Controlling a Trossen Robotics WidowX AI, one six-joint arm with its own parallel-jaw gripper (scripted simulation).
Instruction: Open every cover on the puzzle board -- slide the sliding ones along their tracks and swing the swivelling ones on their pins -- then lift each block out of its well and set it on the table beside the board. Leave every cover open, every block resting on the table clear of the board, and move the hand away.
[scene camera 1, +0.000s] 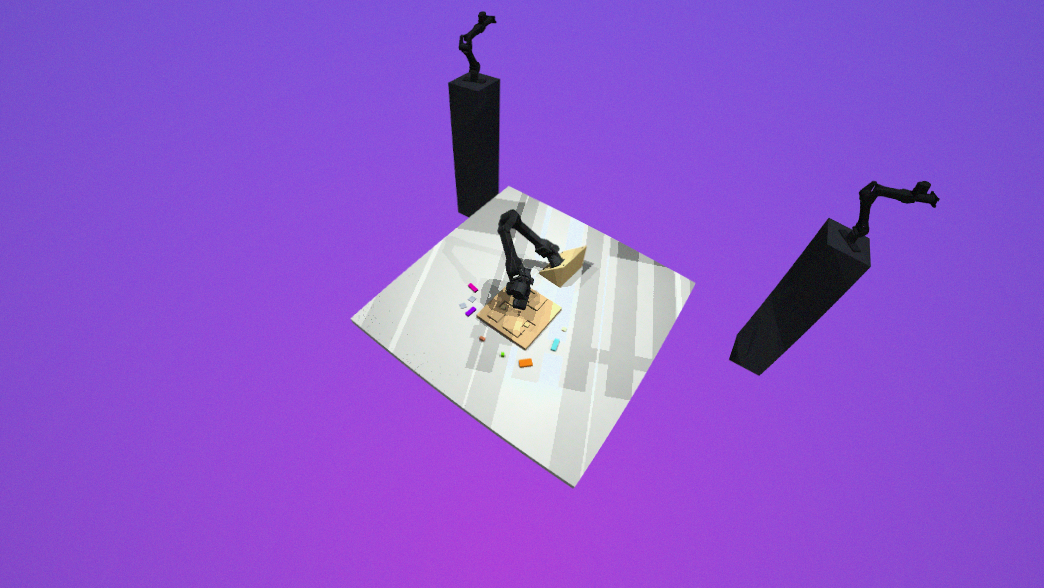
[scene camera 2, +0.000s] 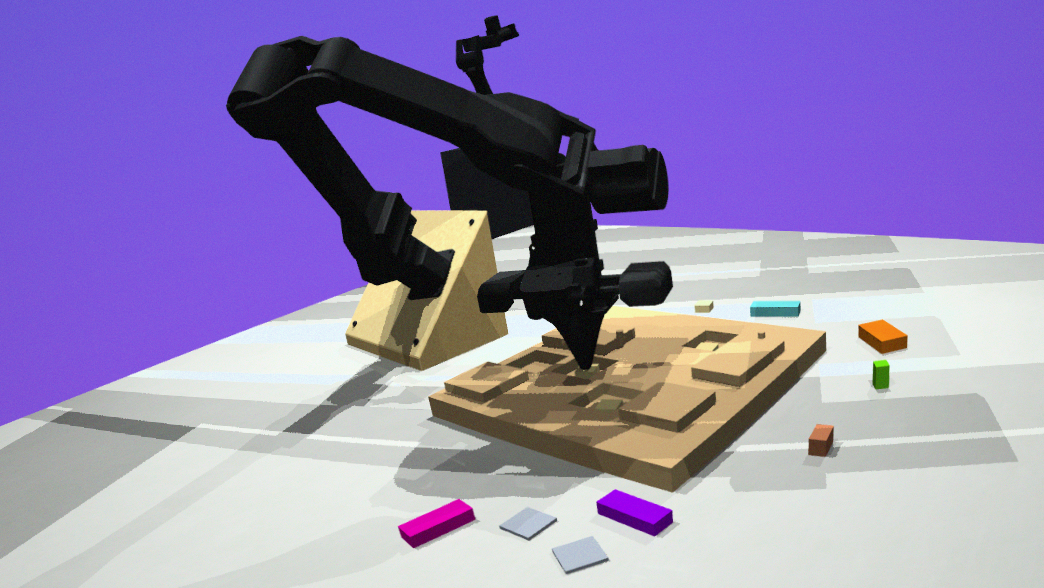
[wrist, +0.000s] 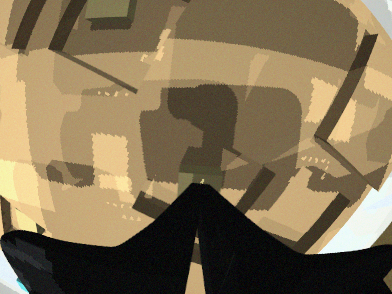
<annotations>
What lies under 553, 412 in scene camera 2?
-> A tan puzzle board.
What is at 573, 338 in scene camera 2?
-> The gripper.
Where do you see the gripper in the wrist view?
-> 198, 192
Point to a tan puzzle board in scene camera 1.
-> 539, 320
</annotations>
